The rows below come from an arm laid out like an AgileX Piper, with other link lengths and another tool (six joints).
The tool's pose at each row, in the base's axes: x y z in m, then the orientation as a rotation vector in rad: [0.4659, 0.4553, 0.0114, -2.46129, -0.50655, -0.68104]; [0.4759, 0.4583, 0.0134, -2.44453, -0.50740, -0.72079]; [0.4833, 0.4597, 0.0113, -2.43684, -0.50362, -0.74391]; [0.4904, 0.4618, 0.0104, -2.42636, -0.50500, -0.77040]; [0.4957, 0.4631, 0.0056, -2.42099, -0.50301, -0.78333]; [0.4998, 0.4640, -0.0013, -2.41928, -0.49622, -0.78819]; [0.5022, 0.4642, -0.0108, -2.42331, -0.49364, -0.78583]
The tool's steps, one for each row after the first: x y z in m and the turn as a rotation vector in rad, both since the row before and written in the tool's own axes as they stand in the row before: [0.0098, 0.0016, 0.0039, 0.00167, 0.03060, -0.00970]; [0.0049, 0.0033, 0.0052, -0.00136, 0.01804, -0.00281]; [0.0054, 0.0021, 0.0047, 0.00007, 0.01992, -0.00725]; [0.0013, 0.0034, 0.0063, 0.00000, 0.01042, -0.00164]; [-0.0010, 0.0039, 0.0070, -0.00073, 0.00520, 0.00366]; [-0.0041, 0.0046, 0.0076, -0.00295, -0.00232, 0.00213]
